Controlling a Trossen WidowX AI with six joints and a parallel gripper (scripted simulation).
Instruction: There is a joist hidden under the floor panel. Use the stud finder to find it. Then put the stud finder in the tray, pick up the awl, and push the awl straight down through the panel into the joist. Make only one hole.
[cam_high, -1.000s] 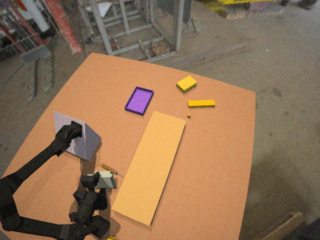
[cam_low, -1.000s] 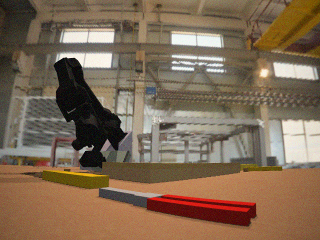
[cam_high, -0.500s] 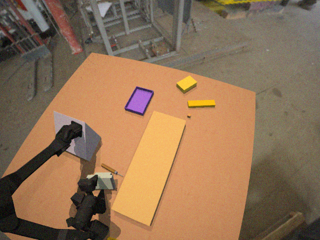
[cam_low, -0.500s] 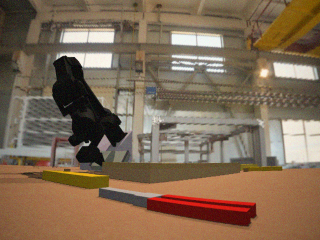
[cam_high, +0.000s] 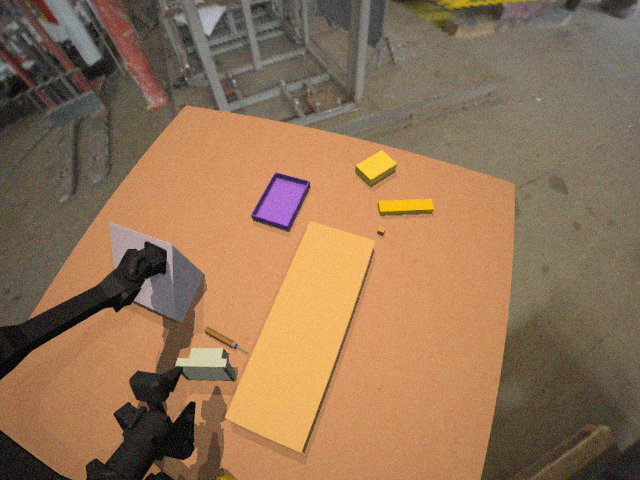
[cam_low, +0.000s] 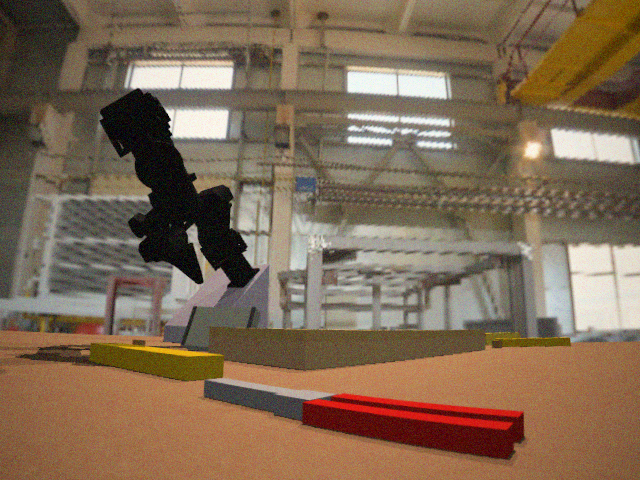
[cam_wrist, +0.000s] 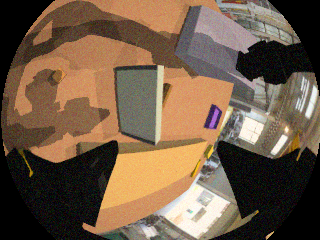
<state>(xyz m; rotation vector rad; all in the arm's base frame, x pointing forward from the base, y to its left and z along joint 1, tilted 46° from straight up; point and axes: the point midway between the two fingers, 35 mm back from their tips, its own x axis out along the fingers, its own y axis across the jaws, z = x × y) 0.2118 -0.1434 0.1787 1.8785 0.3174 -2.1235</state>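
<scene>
My gripper tip is 110 mm above the stud finder, 60 mm to the right of it and 20 mm past it. Also, from my gripper tip: yellow block (740 mm to the left, 170 mm ahead, 120 mm below); then awl (130 mm below, 110 mm to the left); then purple tray (530 mm to the left, 120 mm below, 50 mm behind).
</scene>
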